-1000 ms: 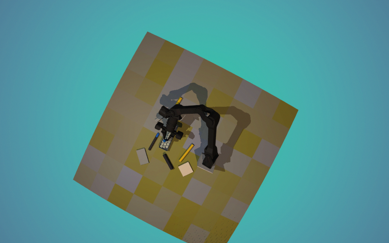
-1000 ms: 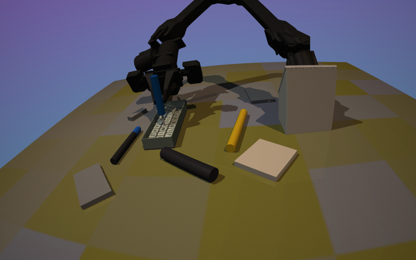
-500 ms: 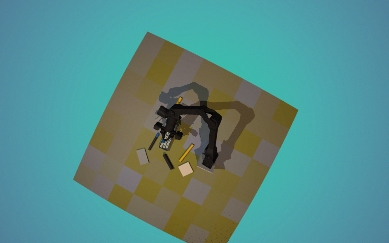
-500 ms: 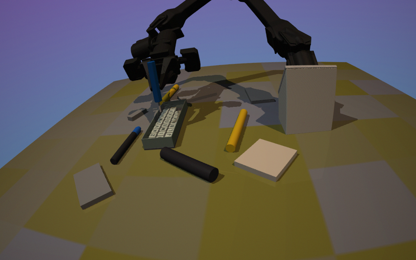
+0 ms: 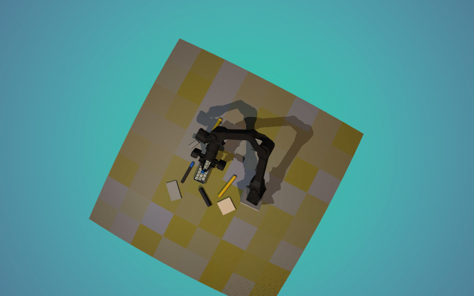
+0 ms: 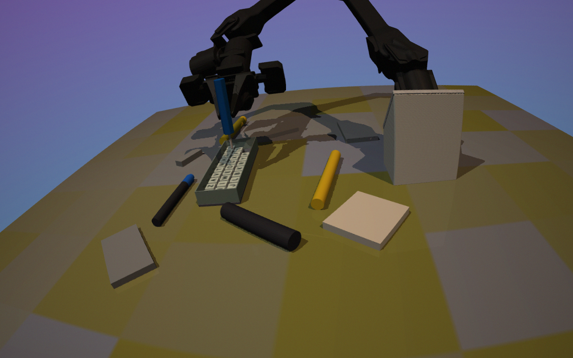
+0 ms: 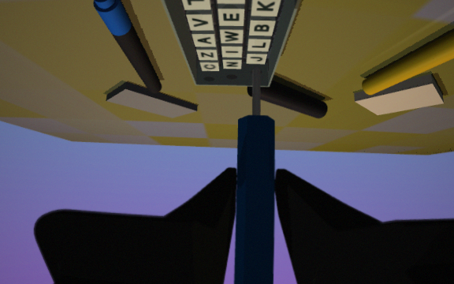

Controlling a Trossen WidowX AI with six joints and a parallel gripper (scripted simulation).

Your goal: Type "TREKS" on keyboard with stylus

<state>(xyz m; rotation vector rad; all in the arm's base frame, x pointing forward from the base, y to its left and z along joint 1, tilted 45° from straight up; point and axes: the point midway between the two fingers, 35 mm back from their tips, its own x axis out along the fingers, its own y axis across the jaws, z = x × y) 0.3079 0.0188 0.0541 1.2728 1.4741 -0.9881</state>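
Right now the small grey block is 140 mm ahead of my gripper tip, 100 mm below it and 90 mm to the right of it. From my gripper tip the other things lie so: grey stylus tip: 50 mm below; then blue stylus: 10 mm below; then yellow cylinder: 150 mm behind, 100 mm below, 20 mm to the left.
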